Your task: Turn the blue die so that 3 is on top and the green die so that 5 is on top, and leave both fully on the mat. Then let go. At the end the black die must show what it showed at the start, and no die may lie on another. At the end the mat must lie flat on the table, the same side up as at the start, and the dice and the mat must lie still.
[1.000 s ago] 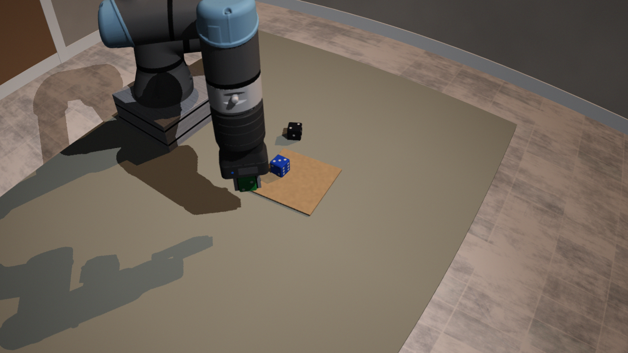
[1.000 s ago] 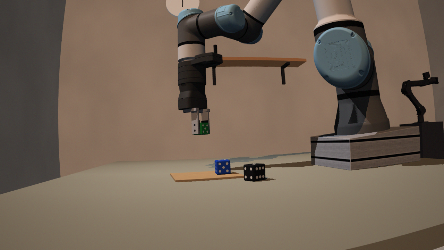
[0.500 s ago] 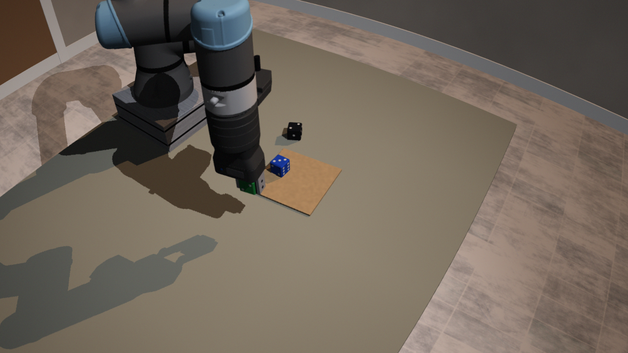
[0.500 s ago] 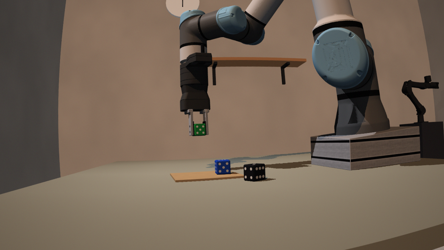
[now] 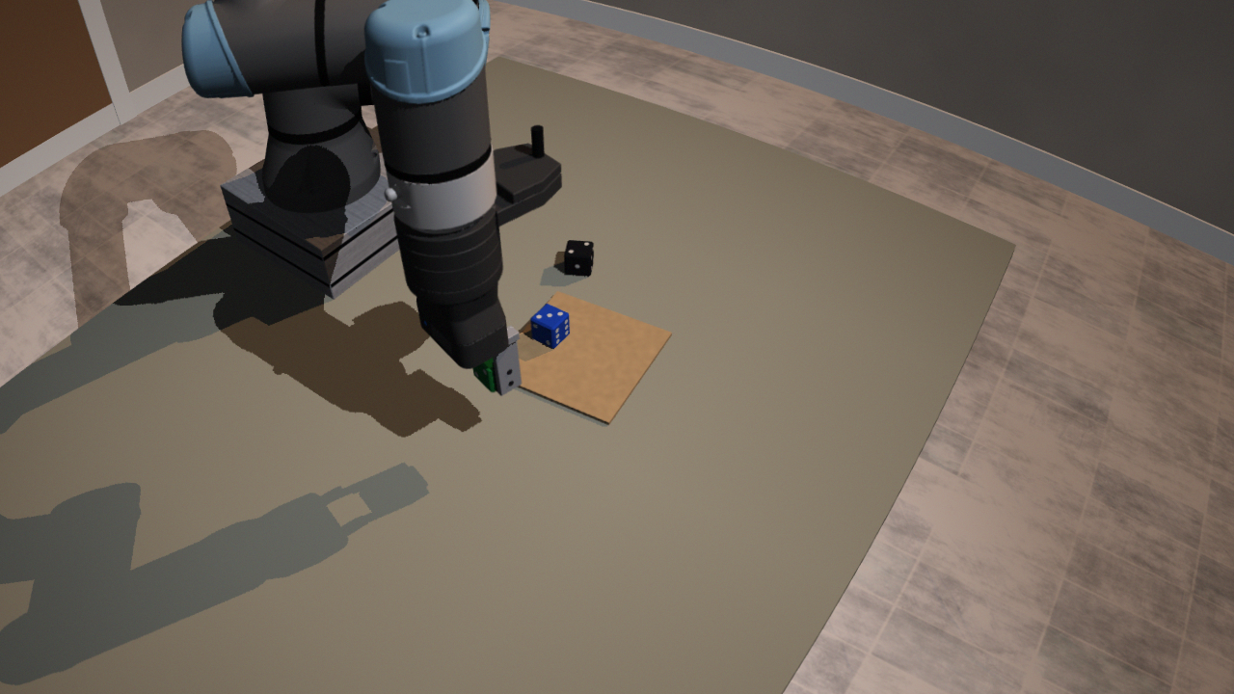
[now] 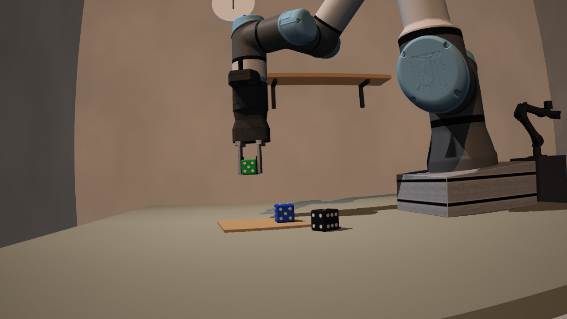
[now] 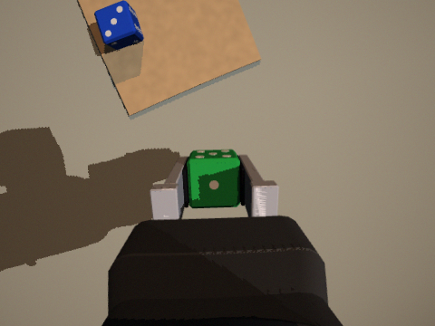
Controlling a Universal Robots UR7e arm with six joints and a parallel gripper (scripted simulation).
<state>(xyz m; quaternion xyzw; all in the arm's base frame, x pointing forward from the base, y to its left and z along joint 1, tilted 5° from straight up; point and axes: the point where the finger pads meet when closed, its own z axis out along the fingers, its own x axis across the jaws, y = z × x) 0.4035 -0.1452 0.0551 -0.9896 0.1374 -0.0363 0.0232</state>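
My gripper is now 10 mm past the brown mat, 130 mm to the right of it and 110 mm above it. The rest, counted from my hand: green die (right at my hand); then black die (90 mm behind, 250 mm to the left, 90 mm below); then blue die (50 mm behind, 130 mm to the left, 90 mm below).
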